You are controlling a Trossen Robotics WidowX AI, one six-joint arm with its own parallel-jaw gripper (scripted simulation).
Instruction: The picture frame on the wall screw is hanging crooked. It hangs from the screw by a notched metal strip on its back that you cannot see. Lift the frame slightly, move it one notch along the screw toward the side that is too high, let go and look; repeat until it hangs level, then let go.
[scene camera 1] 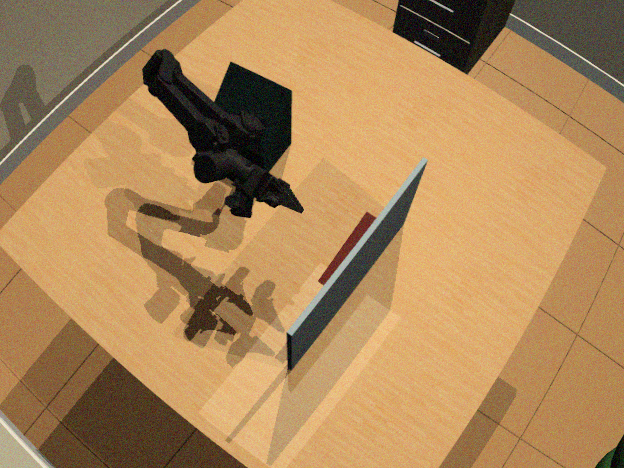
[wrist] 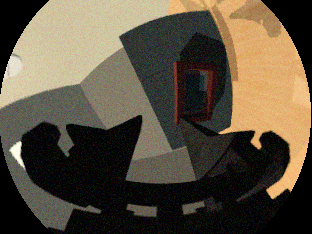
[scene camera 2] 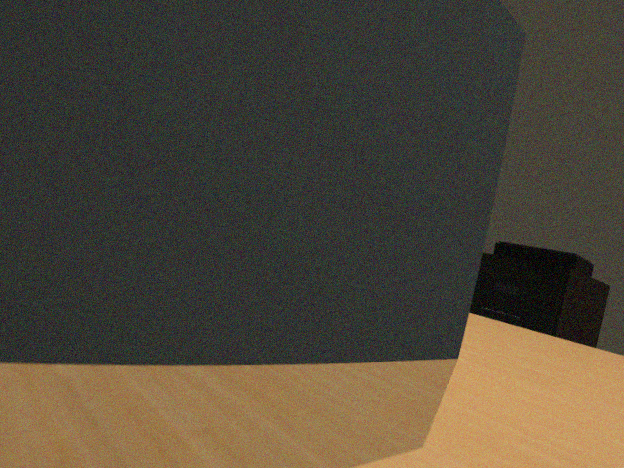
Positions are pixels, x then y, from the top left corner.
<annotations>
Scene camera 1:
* my gripper: 299,210
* red picture frame: 368,219
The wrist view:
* my gripper: 161,119
</annotations>
